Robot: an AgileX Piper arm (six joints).
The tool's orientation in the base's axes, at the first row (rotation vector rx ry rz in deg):
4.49, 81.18, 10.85
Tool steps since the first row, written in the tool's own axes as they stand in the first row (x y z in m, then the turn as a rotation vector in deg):
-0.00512, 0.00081, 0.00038, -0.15, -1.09, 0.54
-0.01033, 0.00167, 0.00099, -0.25, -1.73, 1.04
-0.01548, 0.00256, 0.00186, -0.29, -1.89, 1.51
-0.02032, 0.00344, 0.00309, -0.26, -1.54, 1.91
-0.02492, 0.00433, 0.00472, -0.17, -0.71, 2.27
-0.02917, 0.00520, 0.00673, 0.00, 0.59, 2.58
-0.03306, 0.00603, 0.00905, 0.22, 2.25, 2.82
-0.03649, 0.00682, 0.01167, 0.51, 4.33, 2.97
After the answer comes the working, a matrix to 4 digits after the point.
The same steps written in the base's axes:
-0.00042, -0.00009, 0.00518, 0.60, -1.07, 0.05
-0.00062, -0.00014, 0.01049, 1.14, -1.68, 0.11
-0.00057, -0.00013, 0.01579, 1.61, -1.82, 0.20
-0.00011, -0.00005, 0.02084, 1.98, -1.45, 0.29
0.00077, 0.00010, 0.02572, 2.27, -0.59, 0.40
0.00208, 0.00032, 0.03031, 2.50, 0.73, 0.50
0.00375, 0.00058, 0.03460, 2.62, 2.41, 0.60
0.00578, 0.00090, 0.03847, 2.64, 4.52, 0.68

The tool's axes in the first row as the columns of a matrix, in the base's axes (rounded; the answer above uses it unrounded):
0.1413, -0.0843, 0.9864
0.1777, 0.9823, 0.0585
-0.9739, 0.1670, 0.1538

